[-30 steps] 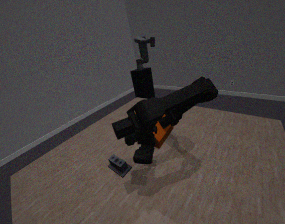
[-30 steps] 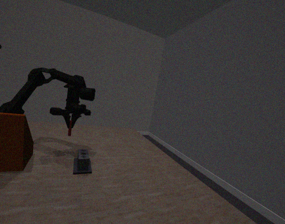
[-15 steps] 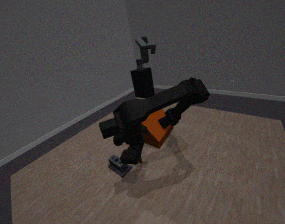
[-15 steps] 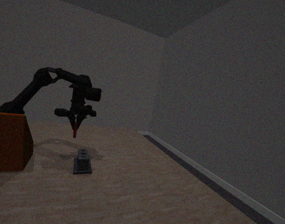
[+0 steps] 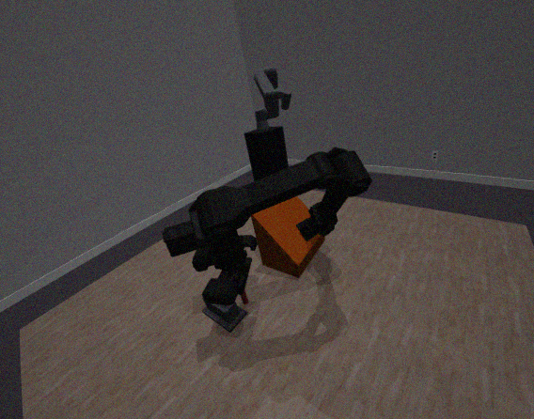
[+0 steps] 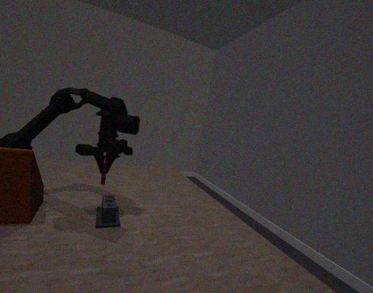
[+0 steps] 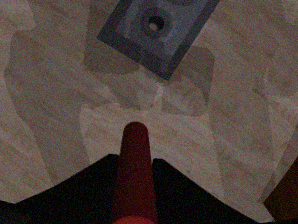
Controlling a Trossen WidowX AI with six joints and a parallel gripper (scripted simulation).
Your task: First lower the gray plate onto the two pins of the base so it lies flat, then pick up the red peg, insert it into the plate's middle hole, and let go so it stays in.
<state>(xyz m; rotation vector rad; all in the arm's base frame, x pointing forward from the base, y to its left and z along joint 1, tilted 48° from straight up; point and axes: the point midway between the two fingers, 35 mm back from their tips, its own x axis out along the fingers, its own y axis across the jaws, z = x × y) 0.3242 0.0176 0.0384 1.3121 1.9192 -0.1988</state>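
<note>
Right now the gray plate is 9 cm to the right of my gripper tip, 8 cm below it and 3 cm ahead of it. Also, from my gripper tip: red peg right at my gripper tip; then base 11 cm below, 9 cm to the right, 3 cm ahead.
</note>
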